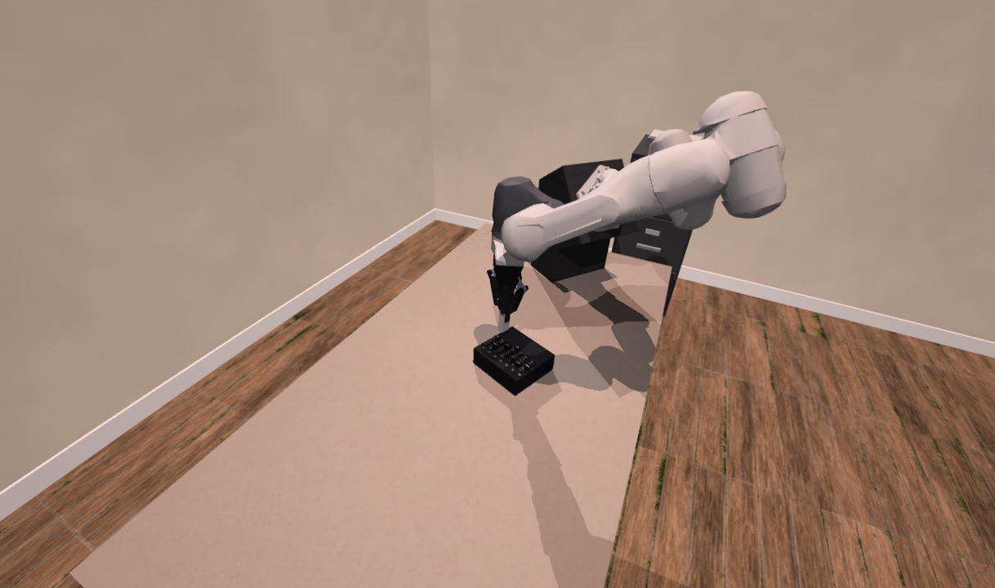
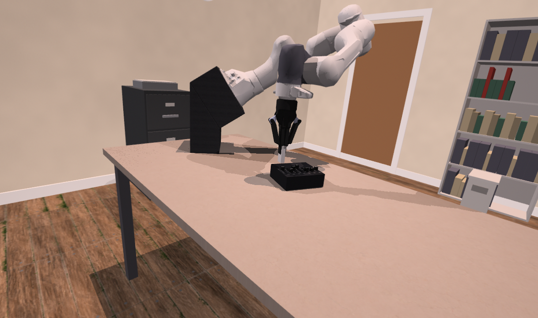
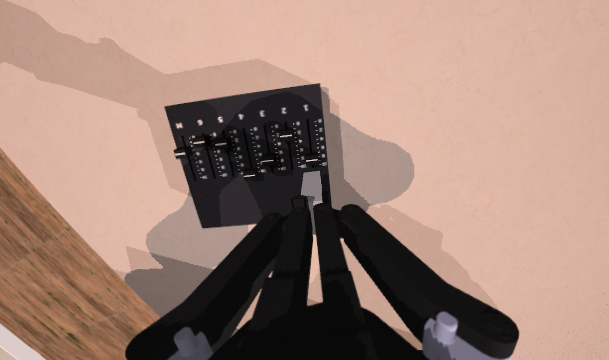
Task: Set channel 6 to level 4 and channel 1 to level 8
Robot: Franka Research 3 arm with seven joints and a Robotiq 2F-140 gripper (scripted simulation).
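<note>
My gripper is now 50 mm above the channel 1 fader cap, 20 mm short of it and 10 mm to the left of it. Also, from my hand: channel 6 fader cap 90 mm to the left, 80 mm ahead, 50 mm below.
</note>
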